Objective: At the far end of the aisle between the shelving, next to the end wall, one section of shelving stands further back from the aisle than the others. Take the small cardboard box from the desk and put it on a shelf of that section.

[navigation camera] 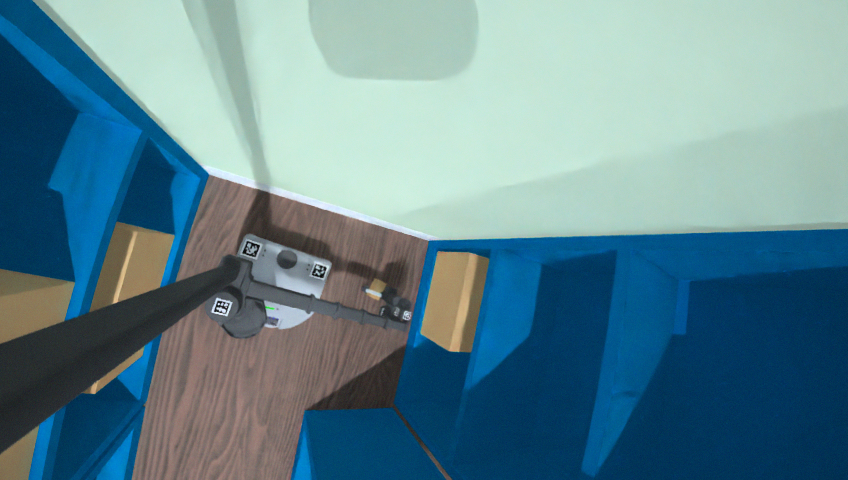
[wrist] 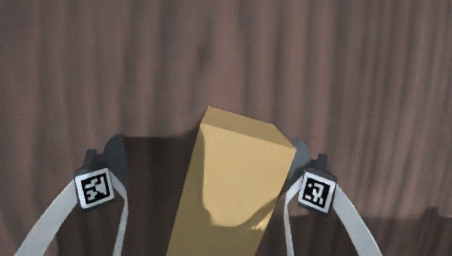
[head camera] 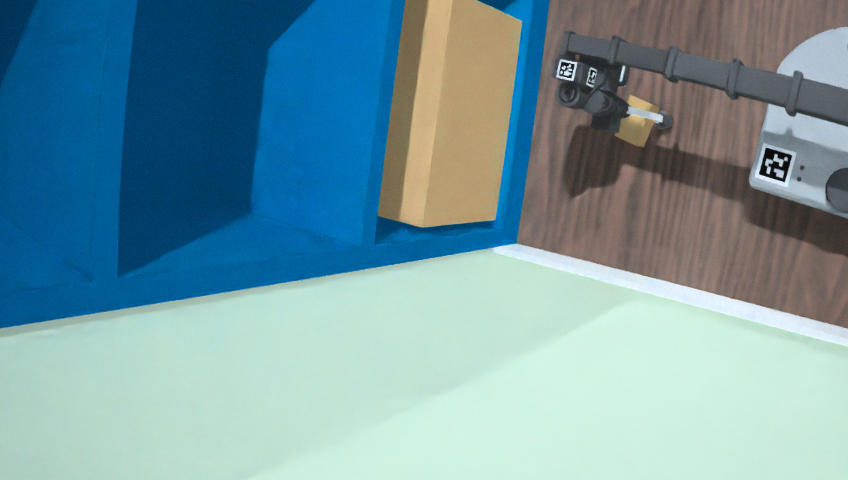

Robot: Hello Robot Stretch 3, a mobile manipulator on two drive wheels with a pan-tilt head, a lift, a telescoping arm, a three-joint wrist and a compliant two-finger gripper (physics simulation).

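Where they show: robot's base, link origin: [navigation camera: 286,258] [head camera: 845,188].
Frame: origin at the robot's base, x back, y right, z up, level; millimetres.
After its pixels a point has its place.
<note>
The small cardboard box [head camera: 636,132] @(y 425, x -11, z 60 mm) [navigation camera: 376,289] @(y 427, x 11, z 60 mm) [wrist: 240,175] @(y 433, x 34, z 60 mm) lies on the wooden floor near the end wall. My gripper [head camera: 651,120] @(y 452, x 22, z 3 mm) [navigation camera: 371,291] @(y 452, x 22, z 3 mm) [wrist: 207,156] @(y 452, x 22, z 3 mm) points down over it and is open. In the wrist view the box is between the spread fingers, close to or touching the right fingertip, with a wide gap to the left one. The set-back blue shelving section [head camera: 368,178] @(y 674, x -179, z 533 mm) [navigation camera: 618,285] @(y 670, x -199, z 971 mm) stands beside the gripper against the end wall. A large cardboard box [head camera: 464,130] @(y 702, x -89, z 250 mm) [navigation camera: 455,300] @(y 705, x -53, z 316 mm) stands in its lowest compartment. The desk does not show.
The pale end wall [head camera: 416,356] @(y 392, x -314, z 721 mm) [navigation camera: 535,118] @(y 171, x -291, z 1055 mm) meets the floor at a white skirting. My base [head camera: 800,142] @(y 99, x 50, z 160 mm) [navigation camera: 285,261] @(y -3, x 5, z 175 mm) stands near the small box. A blue section [navigation camera: 351,440] @(y 463, x 637, z 233 mm) juts further into the aisle. Opposite shelving [navigation camera: 107,142] @(y -445, x -131, z 533 mm) holds more cardboard boxes.
</note>
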